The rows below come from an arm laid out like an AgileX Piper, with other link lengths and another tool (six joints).
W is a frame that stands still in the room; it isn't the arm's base.
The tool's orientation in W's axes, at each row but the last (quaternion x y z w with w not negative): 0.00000 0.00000 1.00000 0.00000; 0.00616 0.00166 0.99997 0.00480; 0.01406 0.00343 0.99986 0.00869; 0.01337 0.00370 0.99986 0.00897; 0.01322 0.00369 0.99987 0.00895; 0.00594 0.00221 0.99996 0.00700; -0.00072 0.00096 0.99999 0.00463
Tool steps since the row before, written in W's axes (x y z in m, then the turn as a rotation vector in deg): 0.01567 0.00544 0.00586 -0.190 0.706 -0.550; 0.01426 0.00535 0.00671 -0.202 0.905 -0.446; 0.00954 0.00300 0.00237 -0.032 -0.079 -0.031; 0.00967 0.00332 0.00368 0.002 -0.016 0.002; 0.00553 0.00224 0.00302 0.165 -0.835 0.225; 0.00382 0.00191 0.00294 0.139 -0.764 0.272; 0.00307 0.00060 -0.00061 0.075 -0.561 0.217
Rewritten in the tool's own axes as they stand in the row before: -0.01567 -0.00544 0.00586 0.190 -0.706 -0.550; -0.01412 -0.00546 0.00690 0.205 -0.905 -0.446; -0.00942 -0.00315 0.00266 0.030 0.079 -0.032; -0.00951 -0.00346 0.00396 -0.002 0.016 0.002; -0.00541 -0.00232 0.00318 -0.174 0.834 0.223; -0.00376 -0.00195 0.00299 -0.146 0.763 0.270; -0.00306 -0.00063 -0.00061 -0.081 0.561 0.216
